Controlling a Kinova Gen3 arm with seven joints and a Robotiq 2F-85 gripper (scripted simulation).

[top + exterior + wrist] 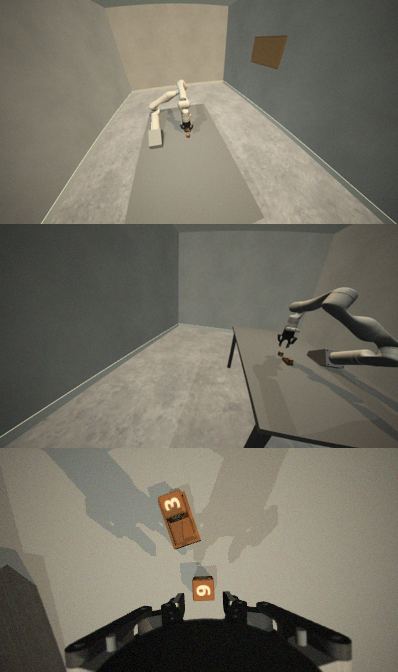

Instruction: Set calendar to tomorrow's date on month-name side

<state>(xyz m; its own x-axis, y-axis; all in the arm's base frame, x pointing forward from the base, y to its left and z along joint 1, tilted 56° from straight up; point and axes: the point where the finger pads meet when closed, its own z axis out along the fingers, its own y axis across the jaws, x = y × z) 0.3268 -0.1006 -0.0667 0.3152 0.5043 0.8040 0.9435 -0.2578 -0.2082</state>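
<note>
The digit cube lies 8 cm below my hand. From my hand the other things lie so: orange tray (11 cm to the left, 9 cm below).
</note>
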